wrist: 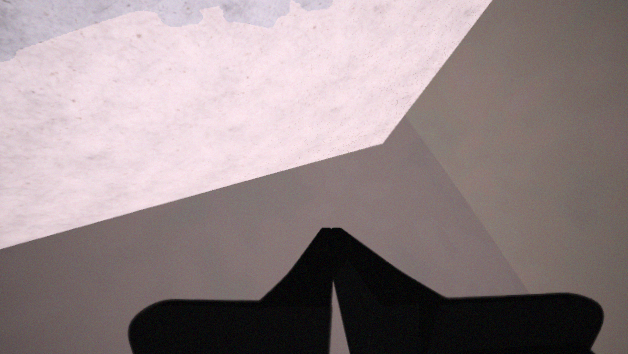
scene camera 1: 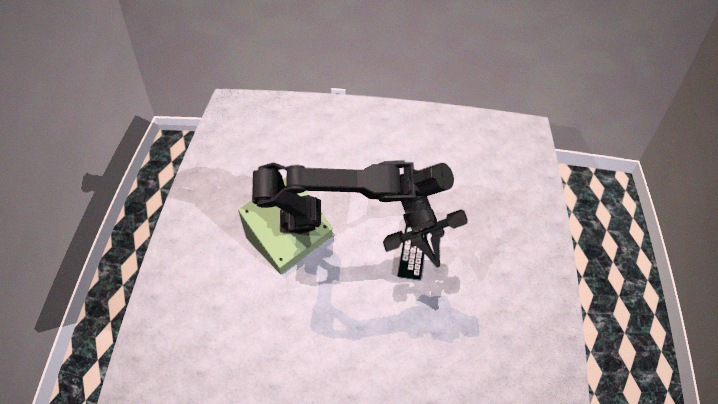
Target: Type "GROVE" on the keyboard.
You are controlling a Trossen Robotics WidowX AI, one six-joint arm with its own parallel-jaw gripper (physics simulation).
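Pixels of known places: gripper, fingertip midpoint: [wrist: 330, 237] [scene camera 1: 438, 266]; arm's base, origin of the base link: [scene camera 1: 291, 221].
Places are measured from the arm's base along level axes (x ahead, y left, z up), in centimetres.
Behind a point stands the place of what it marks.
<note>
The keyboard [scene camera 1: 412, 262] @(x 31.2, y -14.5, z -6.4 cm) is a small dark green board with rows of white keys, lying on the table in the scene view. Its far part is hidden under the gripper, and the letters are too small to read. My black gripper [scene camera 1: 438, 264] @(x 30.9, y -30.6, z 17.8 cm) [wrist: 330, 237] @(x 30.9, y -30.6, z 17.8 cm) is shut, with its fingertips together and nothing between them. In the scene view the fingertips show just right of the keyboard's visible part, raised above the table; their exact height I cannot tell. The keyboard does not show in the wrist view.
The arm stands on a light green block [scene camera 1: 261, 228] @(x -8.4, y -2.3, z 1.6 cm) left of the keyboard. The pale table [scene camera 1: 241, 341] @(x -17.5, y -30.7, z -8.2 cm) [wrist: 225, 110] @(x 27.4, y -50.3, z -8.2 cm) ends at a far edge and two side edges. Patterned floor [scene camera 1: 615, 271] lies beyond its sides, and grey walls [scene camera 1: 401, 45] surround it. Arm shadows fall across the table.
</note>
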